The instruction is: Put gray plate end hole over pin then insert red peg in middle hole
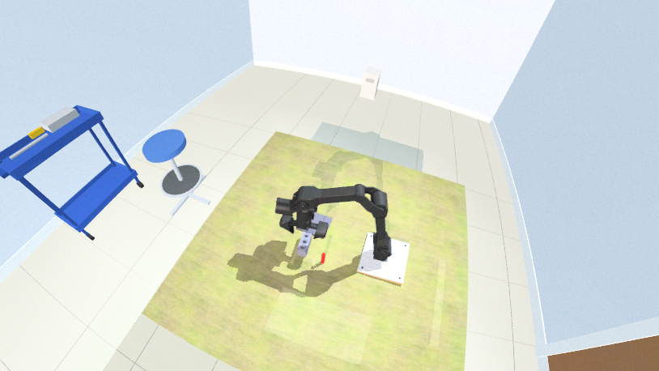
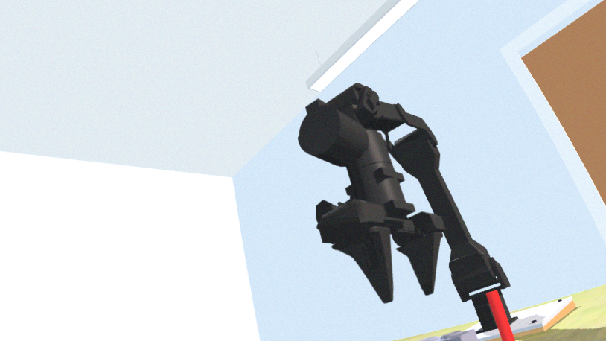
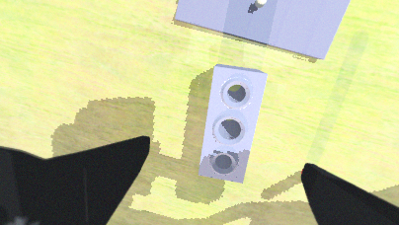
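Right now the gray plate is 6 cm below my gripper tip. The rest, counted from my gripper tip: red peg: 10 cm behind, 6 cm below, 5 cm to the left; then flat gray base: 12 cm to the right, 9 cm below, 1 cm behind.
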